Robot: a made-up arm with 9 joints. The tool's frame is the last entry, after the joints.
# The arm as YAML. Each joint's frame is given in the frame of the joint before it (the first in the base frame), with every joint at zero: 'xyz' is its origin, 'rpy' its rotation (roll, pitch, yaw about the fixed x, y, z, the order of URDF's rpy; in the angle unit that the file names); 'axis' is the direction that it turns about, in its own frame. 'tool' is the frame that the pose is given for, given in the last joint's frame.
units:
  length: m
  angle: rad
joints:
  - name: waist
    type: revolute
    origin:
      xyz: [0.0, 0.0, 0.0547]
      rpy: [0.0, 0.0, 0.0]
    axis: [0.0, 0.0, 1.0]
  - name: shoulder
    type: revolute
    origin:
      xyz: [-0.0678, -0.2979, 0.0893]
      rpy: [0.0, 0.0, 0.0]
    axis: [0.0, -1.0, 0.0]
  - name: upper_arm
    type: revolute
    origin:
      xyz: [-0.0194, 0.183, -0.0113]
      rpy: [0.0, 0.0, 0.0]
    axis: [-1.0, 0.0, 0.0]
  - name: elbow
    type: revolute
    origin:
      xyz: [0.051, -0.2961, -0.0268]
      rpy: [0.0, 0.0, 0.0]
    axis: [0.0, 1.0, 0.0]
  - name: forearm
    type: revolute
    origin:
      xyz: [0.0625, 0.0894, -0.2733]
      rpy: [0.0, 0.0, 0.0]
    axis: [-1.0, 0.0, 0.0]
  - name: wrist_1
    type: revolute
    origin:
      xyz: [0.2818, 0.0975, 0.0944]
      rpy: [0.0, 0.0, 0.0]
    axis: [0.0, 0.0, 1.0]
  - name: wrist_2
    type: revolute
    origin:
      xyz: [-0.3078, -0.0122, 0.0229]
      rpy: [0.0, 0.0, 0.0]
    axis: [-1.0, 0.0, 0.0]
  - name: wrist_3
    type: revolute
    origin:
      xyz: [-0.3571, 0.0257, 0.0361]
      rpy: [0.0, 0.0, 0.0]
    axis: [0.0, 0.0, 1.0]
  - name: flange
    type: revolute
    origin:
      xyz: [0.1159, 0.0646, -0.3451]
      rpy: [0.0, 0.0, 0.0]
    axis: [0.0, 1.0, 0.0]
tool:
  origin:
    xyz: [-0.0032, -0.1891, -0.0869]
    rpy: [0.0, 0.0, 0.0]
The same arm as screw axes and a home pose.
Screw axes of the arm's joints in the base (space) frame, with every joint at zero. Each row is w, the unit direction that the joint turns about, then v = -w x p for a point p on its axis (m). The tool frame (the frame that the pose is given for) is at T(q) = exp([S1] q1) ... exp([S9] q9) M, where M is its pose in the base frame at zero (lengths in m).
S1: w 0 0 1 v 0 0 0
S2: w 0 -1 0 v 0.144 0 0.0678
S3: w -1 0 0 v 0 -0.1327 -0.1149
S4: w 0 1 0 v -0.1059 0 -0.0362
S5: w -1 0 0 v 0 0.1674 -0.3216
S6: w 0 0 1 v -0.2241 -0.3081 0
S7: w -1 0 0 v 0 0.0501 -0.2363
S8: w 0 0 1 v -0.2106 0.3568 0
S9: w 0 1 0 v 0.3591 0 -0.2409
M: xyz -0.2441 -0.3351 -0.446 (m) quaternion w x y z 1 0 0 0

